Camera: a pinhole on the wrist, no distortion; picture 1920 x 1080 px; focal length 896.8 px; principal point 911.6 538.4 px. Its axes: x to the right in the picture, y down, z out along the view. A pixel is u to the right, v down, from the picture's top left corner.
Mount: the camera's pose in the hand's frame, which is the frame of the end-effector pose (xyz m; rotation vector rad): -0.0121 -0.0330 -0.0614 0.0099 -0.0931 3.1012
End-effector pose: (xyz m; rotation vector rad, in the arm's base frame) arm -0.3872 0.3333 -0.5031 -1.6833 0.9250 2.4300
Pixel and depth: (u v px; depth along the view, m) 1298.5 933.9 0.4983
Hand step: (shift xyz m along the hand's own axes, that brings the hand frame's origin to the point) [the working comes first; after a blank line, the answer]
In the camera's frame: 0.2150 0.2198 0.4983

-0.2329 -0.2738 0.4245
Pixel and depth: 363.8 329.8 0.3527
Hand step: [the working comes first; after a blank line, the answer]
In the camera's frame: -0.2154 -0.0820 0.3527

0.2082 0.0193 0.2939
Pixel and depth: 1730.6 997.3 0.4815
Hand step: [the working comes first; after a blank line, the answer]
In the camera's frame: 0.4397 0.2464 0.4815

-0.4586 -0.2906 0.4078
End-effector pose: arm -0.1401 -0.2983 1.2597 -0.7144 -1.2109 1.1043
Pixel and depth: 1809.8 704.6 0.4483
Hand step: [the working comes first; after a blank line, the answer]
In the camera's frame: 0.4490 0.0831 0.4483

-0.4617 -0.1254 0.3845
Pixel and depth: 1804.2 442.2 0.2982
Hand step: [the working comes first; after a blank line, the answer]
In the camera's frame: 0.2968 -0.0320 0.2982

-0.3059 -0.0075 0.2404
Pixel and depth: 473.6 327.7 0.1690
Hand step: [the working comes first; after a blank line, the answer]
In the camera's frame: -0.0825 -0.0397 0.1690

0.0728 -0.0067 0.1090
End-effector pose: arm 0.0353 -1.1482 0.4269 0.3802 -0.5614 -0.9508
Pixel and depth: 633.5 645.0 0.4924
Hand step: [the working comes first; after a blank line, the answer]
In the camera's frame: -0.1527 0.0585 0.4924

0.1407 -0.1269 0.4254
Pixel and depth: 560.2 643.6 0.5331
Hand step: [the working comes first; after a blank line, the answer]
In the camera's frame: -0.2089 0.0625 0.5331

0.1970 -0.1355 0.4654
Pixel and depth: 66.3 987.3 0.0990
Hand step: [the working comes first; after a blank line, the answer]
In the camera's frame: -0.0933 0.0496 0.0990

0.0797 -0.0920 0.0338
